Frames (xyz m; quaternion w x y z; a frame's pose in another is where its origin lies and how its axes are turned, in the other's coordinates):
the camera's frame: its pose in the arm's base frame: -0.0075 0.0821 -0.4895 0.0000 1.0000 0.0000 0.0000
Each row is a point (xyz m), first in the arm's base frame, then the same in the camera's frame.
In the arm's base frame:
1: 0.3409 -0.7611 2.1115
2: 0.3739 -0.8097 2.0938
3: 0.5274 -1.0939 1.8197
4: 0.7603 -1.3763 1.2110
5: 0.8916 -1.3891 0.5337
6: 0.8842 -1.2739 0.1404
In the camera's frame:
1: 0.3484 0.8432 -2.6010
2: 0.3814 0.8918 -2.5833
3: 0.5349 1.1760 -2.3092
4: 0.7678 1.4584 -1.7005
5: 0.8991 1.4712 -1.0232
6: 0.8917 1.3560 -0.6299

